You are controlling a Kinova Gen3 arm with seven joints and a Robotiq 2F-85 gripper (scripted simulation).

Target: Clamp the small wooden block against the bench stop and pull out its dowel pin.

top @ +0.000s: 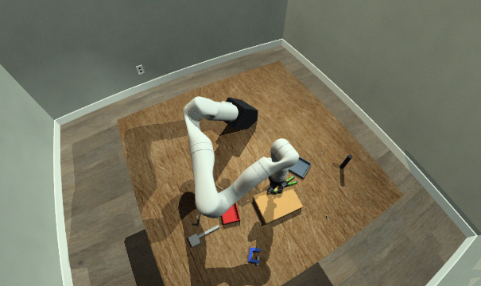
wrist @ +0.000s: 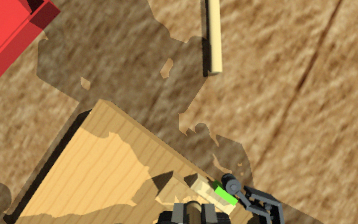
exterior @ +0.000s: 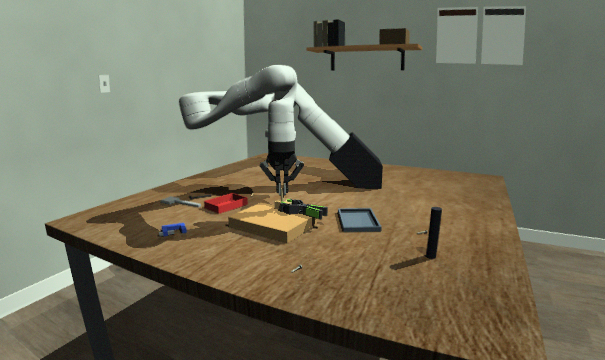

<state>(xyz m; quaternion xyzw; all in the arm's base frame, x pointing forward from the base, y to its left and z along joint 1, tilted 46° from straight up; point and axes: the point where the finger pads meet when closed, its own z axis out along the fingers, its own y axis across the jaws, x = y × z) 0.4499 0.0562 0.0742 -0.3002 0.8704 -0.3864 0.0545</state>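
My gripper is now 2 cm above the dowel pin. Also, from my hand: thin pale stick 12 cm behind, 9 cm below, 5 cm to the right; small wooden block 5 cm below; tan bench board 7 cm below, 6 cm ahead.
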